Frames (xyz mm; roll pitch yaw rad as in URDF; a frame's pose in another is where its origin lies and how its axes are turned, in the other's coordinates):
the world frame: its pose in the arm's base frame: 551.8 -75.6 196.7 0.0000 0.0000 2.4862
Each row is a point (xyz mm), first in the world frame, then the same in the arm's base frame.
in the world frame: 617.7 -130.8 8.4
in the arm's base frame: 141.8 404.6 205.1
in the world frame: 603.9 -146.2 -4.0
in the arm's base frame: 162.1 408.4 192.7
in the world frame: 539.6 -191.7 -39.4
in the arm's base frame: 240.8 405.3 157.3
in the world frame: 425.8 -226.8 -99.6
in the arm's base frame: 352.4 363.7 97.1
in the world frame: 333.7 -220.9 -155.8
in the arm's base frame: 421.9 302.9 40.9
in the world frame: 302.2 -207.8 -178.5
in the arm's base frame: 438.9 273.3 18.2
